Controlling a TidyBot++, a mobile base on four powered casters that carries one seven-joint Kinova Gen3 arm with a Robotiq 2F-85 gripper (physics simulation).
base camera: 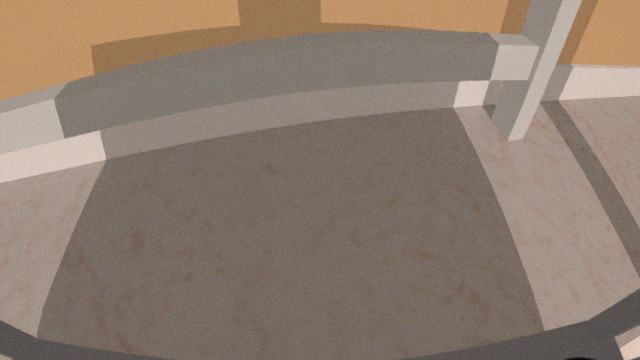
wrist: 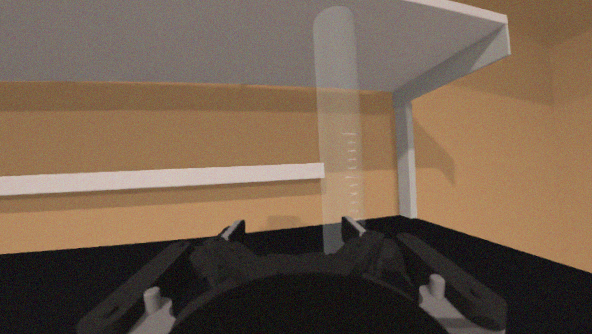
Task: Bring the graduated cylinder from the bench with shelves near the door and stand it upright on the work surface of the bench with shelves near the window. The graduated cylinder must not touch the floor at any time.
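Places are measured from the arm's base along level axes (x right, y ahead, z up), in metres.
Pixels of known places: gripper, fingertip midpoint: (wrist: 293, 229).
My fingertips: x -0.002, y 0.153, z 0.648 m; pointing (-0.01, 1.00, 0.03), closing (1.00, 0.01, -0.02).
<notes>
For each thing: its top centre in the pictures, then the offset to it from my fingertips. "pt": a spot on its surface instead. Level surfaces: height alone.
- graduated cylinder, top centre: (wrist: 333, 24) dx +0.051, dy +0.023, dz +0.205 m
- black work surface, surface height: dz -0.130 m
- shelf, surface height: dz +0.308 m
- bench leg, surface spot: (base camera: 542, 65) pt dx +0.352, dy +0.342, dz -0.890 m
The graduated cylinder (wrist: 339, 110), clear and tall with white marks, stands upright on the black work surface (wrist: 500, 252) of the bench, right of centre in the wrist view. Its base is hidden behind the gripper's right finger. My gripper (wrist: 293, 229) is open and empty. The cylinder is beyond the fingers, in line with the right fingertip rather than midway between the two.
A shelf (wrist: 200, 45) hangs over the work surface, its post (wrist: 406, 160) right of the cylinder. A white rail (wrist: 160, 178) runs along the wall behind. In the base camera view, a grey crossbar (base camera: 280, 70) and a bench leg (base camera: 542, 65) stand near the wall.
</notes>
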